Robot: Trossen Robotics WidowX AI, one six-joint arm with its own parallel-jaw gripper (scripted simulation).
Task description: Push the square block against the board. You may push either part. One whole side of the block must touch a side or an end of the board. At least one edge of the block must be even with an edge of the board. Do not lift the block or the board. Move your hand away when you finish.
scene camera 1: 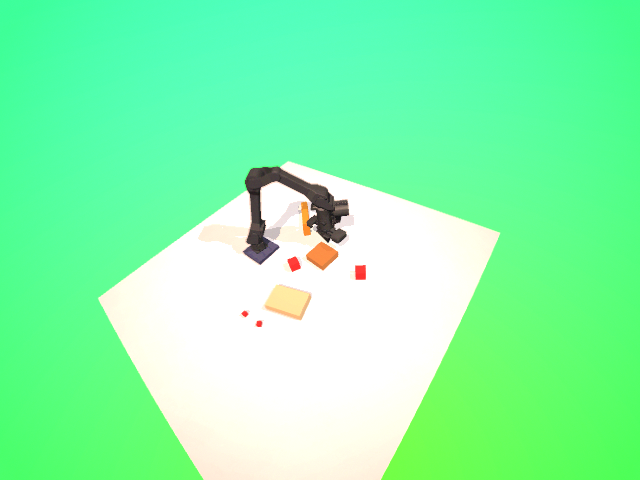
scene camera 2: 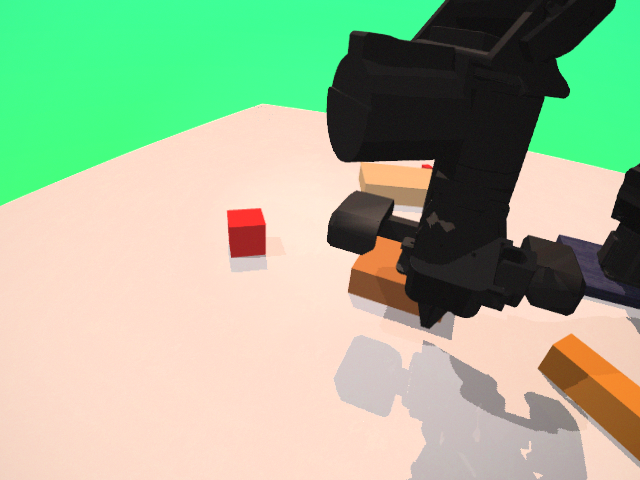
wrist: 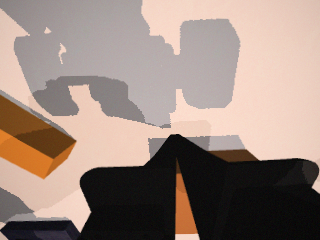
Labels:
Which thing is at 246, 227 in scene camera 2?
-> A red cube.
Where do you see a cream slab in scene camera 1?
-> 284, 300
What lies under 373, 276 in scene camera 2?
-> An orange square block.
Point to a cream slab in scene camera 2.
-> At 406, 185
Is the gripper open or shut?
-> Shut.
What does the gripper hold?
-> Nothing.

